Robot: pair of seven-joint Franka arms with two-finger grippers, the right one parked.
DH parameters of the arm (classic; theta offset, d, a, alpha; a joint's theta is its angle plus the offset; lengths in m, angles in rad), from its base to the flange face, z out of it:
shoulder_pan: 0 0.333 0 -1.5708
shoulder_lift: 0 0 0 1.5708
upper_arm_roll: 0 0.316 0.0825 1.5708
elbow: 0 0 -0.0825 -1.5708
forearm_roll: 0 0.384 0 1.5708
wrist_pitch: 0 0 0.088 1.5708
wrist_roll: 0 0.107 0 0
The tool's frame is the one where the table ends.
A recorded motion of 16 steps. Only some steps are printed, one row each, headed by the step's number.
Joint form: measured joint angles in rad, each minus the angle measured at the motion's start. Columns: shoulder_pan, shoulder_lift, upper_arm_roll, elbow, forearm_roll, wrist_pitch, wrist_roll.
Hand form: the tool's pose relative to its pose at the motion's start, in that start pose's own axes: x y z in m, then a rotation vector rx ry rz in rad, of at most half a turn. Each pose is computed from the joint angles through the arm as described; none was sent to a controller.
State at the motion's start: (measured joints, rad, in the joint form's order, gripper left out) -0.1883 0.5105 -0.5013 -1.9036 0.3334 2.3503 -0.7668
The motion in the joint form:
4: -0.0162 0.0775 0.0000 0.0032 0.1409 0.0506 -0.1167
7: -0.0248 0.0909 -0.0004 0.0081 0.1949 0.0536 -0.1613
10: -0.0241 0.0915 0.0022 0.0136 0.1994 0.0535 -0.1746
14: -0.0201 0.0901 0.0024 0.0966 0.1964 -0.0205 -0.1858
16: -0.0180 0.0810 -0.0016 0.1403 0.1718 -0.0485 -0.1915
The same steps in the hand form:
4: -0.0074 0.0108 0.0378 0.0344 0.0316 0.0010
7: -0.0099 0.0157 0.0431 0.0529 0.0530 0.0042
10: -0.0069 0.0145 0.0418 0.0535 0.0597 -0.0102
14: 0.0191 0.0120 0.0152 0.0708 0.0833 -0.0571
16: 0.0318 0.0135 -0.0060 0.0555 0.0966 -0.0939

